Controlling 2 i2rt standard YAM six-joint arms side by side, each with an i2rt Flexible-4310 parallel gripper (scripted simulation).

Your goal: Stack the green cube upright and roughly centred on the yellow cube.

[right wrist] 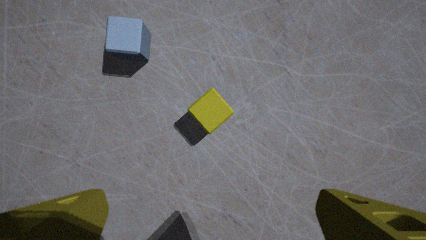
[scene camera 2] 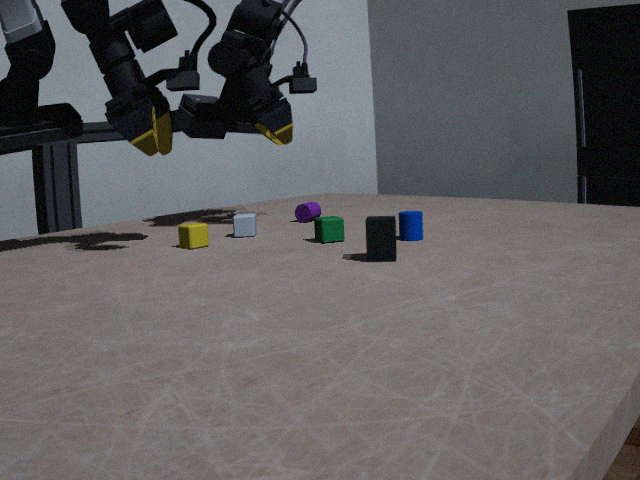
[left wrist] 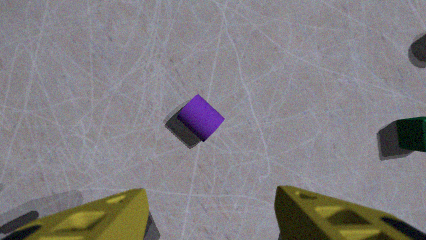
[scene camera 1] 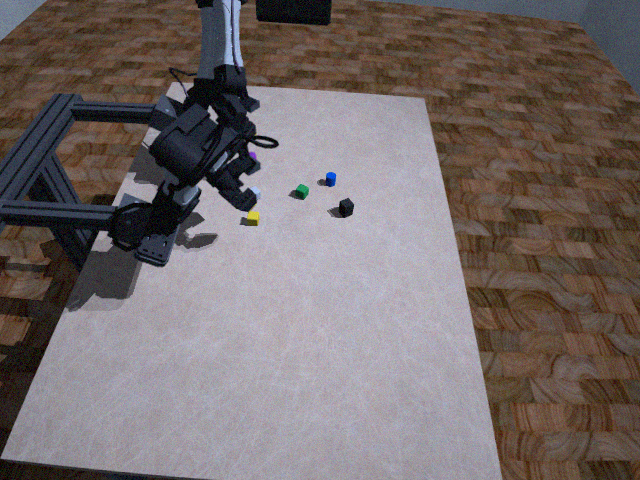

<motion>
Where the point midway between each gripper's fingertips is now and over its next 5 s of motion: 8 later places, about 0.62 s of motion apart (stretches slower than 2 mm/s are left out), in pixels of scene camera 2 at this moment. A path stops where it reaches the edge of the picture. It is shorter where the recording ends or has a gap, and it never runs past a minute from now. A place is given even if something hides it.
My left gripper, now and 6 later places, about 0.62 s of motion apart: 285, 143; 269, 136; 244, 108; 241, 102; 279, 112; 311, 143; 281, 105
My right gripper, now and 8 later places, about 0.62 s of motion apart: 161, 154; 163, 153; 235, 151; 314, 204; 323, 210; 326, 236; 315, 209; 243, 183; 186, 170
</motion>
